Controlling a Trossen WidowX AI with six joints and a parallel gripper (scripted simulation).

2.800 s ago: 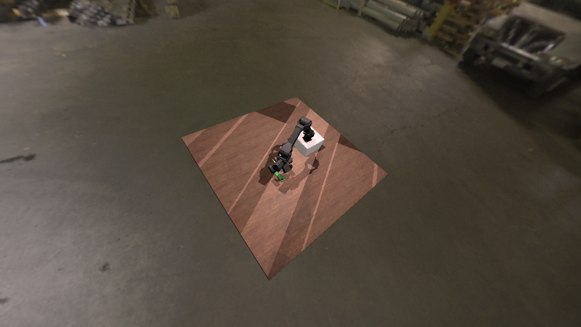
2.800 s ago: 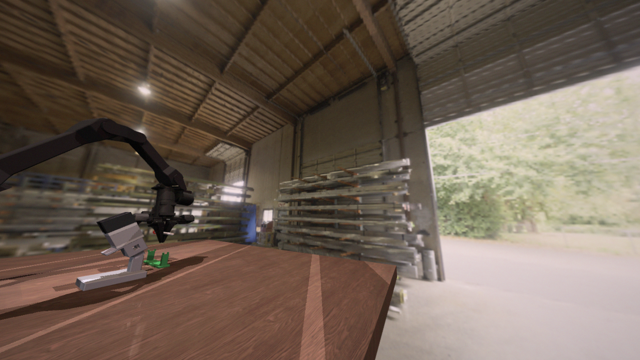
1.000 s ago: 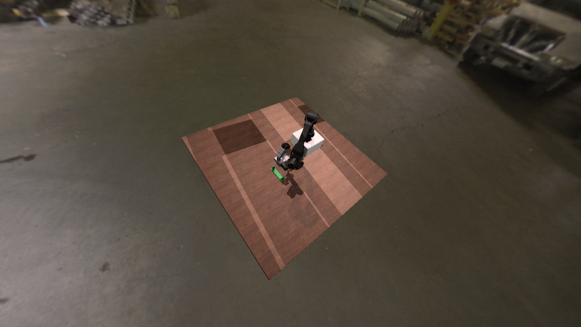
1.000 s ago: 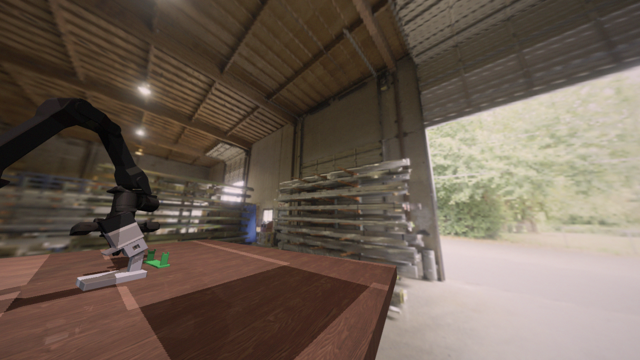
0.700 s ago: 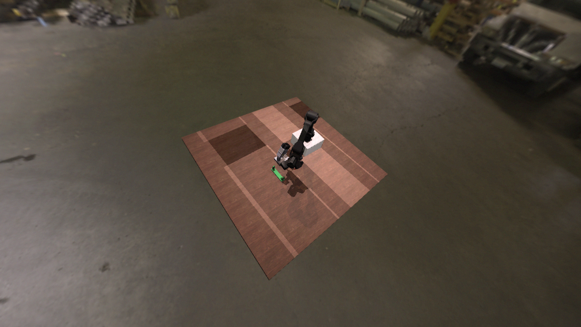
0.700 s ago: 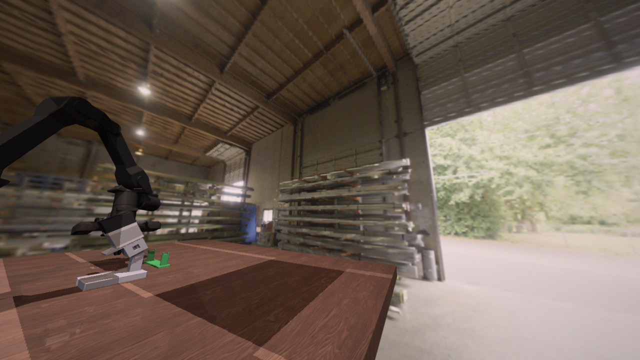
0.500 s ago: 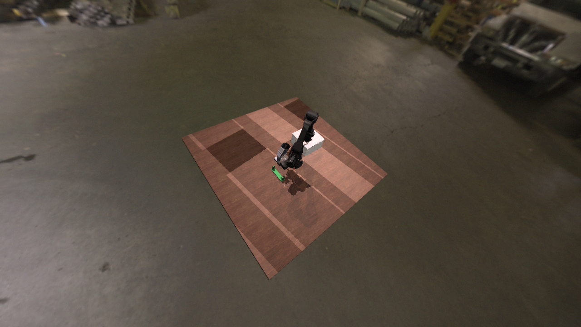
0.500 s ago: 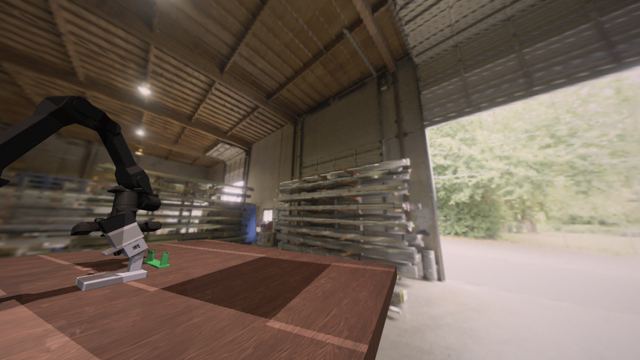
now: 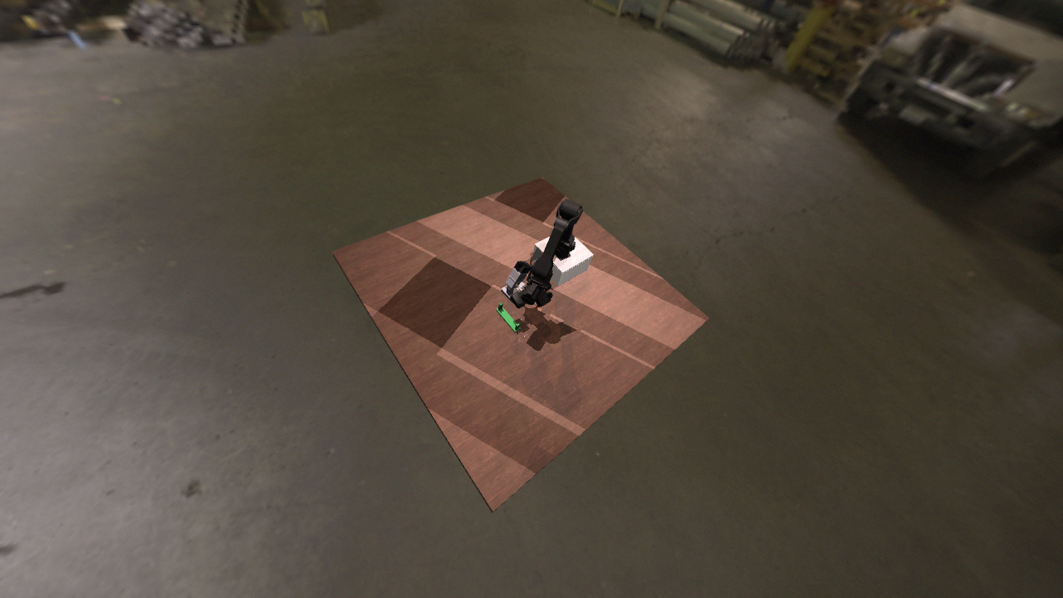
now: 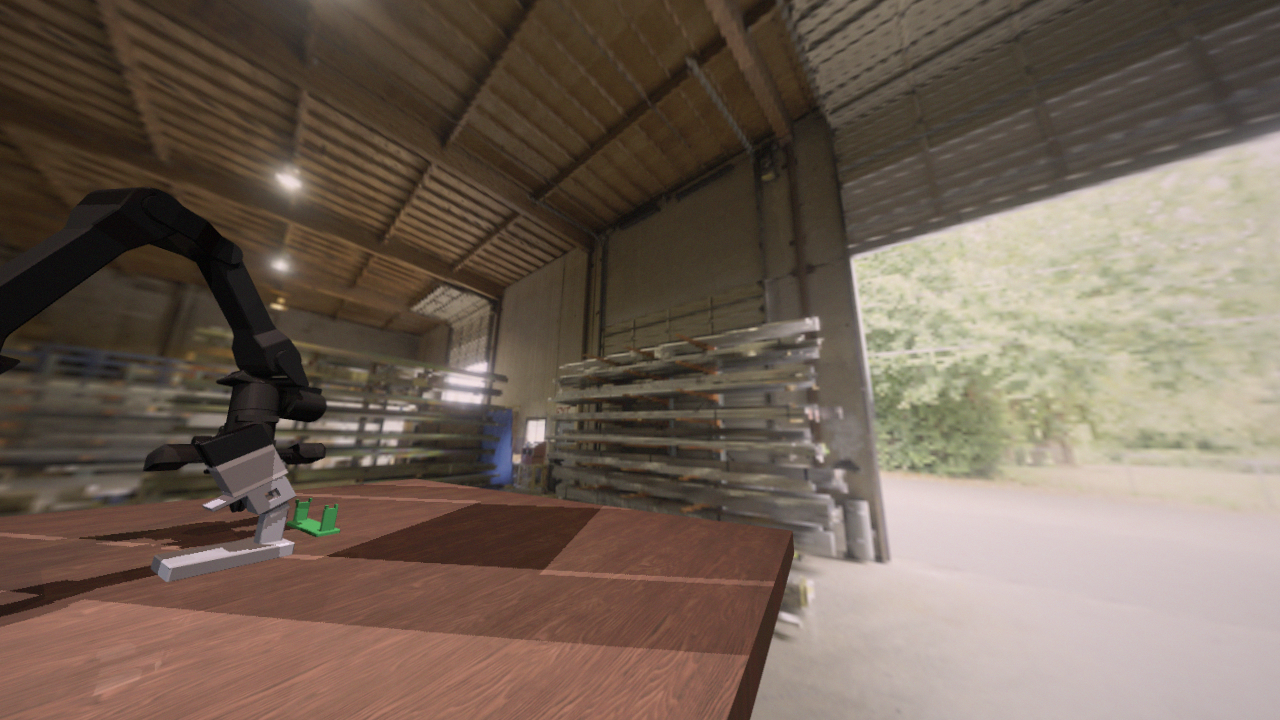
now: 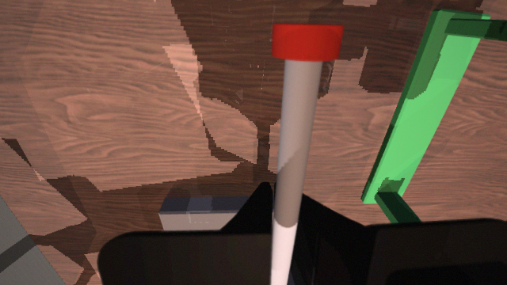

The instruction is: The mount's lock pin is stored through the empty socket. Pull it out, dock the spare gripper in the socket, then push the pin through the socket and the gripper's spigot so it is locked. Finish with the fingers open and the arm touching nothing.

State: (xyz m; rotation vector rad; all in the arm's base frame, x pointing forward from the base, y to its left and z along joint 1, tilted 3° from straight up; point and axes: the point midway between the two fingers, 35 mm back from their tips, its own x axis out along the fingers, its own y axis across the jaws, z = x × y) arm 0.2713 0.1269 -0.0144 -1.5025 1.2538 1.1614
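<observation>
Now: the mount 90 mm to the right of my gripper tip. From my gripper tip the other things lie so: spare gripper: 10 mm behind, 90 mm to the right, 70 mm above; then green cradle: 100 mm ahead, 30 mm to the left, 20 mm below.
</observation>
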